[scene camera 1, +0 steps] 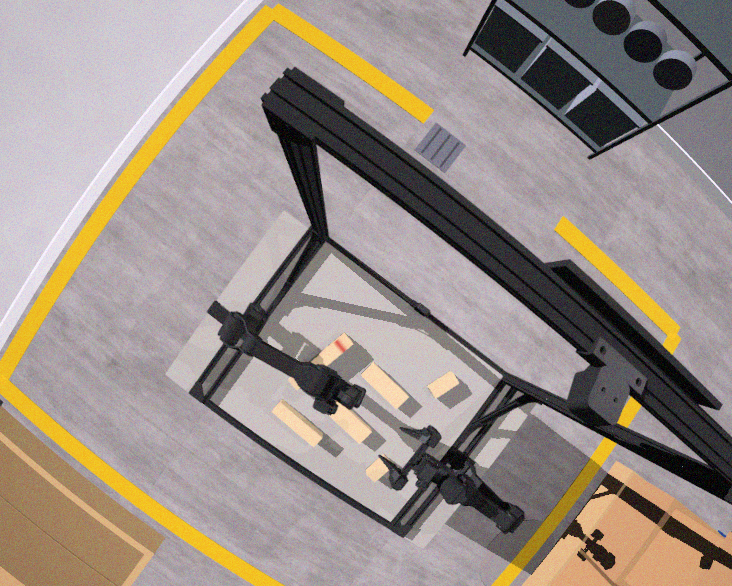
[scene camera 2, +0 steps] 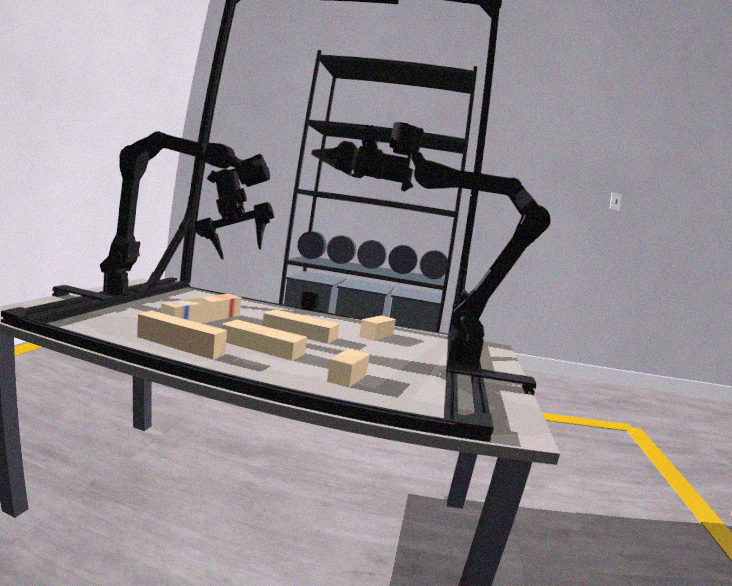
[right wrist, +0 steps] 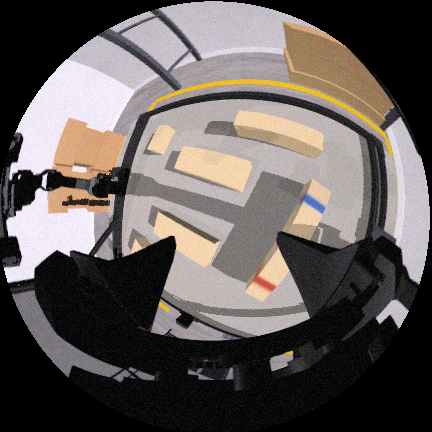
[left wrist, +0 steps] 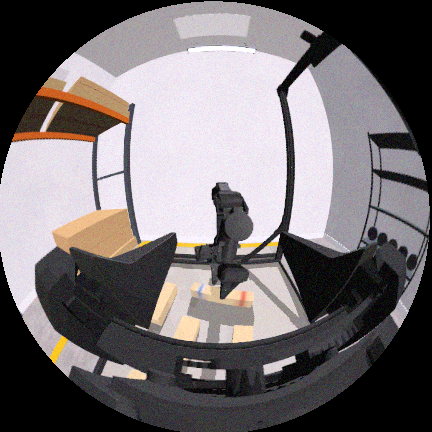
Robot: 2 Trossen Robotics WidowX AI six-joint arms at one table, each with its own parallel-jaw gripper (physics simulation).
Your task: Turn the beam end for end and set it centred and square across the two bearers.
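Frame: origin at the left arm's base, x back, y right, z up, level; metres.
Seen in the pictures: left gripper, fingertip midpoint: (scene camera 1: 389, 441) (scene camera 2: 317, 155) (left wrist: 229, 237); right gripper, fingertip midpoint: (scene camera 2: 241, 254) (right wrist: 227, 239) (left wrist: 216, 290); left arm's base, link origin: (scene camera 1: 456, 458) (scene camera 2: 464, 363) (right wrist: 119, 187); right arm's base, link origin: (scene camera 1: 256, 315) (scene camera 2: 114, 293).
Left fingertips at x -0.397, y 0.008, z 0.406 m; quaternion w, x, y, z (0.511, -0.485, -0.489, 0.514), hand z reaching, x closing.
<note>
Offsets run from my left fingertips to a thing's top centre. Level surfaces: height alone.
The pale wooden beam {dx -0.239, dy +0.001, dz -0.375 m} (scene camera 1: 334, 350) (scene camera 2: 213, 310) (left wrist: 207, 295) (right wrist: 300, 220) has a red band near one end and a blue band near the other. Three loose long blocks {dx -0.172, dy -0.231, dz -0.375 m} (scene camera 2: 181, 334) {dx -0.031, dy -0.117, dz -0.387 m} (scene camera 2: 264, 339) {dx -0.001, dy +0.064, dz -0.387 m} (scene camera 2: 300, 325) and two short blocks {dx +0.172, dy +0.190, dz -0.381 m} (scene camera 2: 377, 328) {dx +0.173, dy -0.201, dz -0.381 m} (scene camera 2: 348, 367) lie apart from it; I cannot tell which are the bearers. My right gripper (scene camera 2: 241, 251) (right wrist: 227, 239) is open and empty, pointing down high above the table; one finger partly covers the beam in the right wrist view. My left gripper (scene camera 1: 391, 443) is open and empty, level and high at the picture's right.
A black frame borders the tabletop {dz -0.425 m} (right wrist: 340, 170), with uprights at its sides. In scene camera 2, a shelf rack (scene camera 2: 295, 213) stands behind the table. Cardboard boxes (left wrist: 95, 230) show beyond the table in the left wrist view. Both arms reach inward over the table.
</note>
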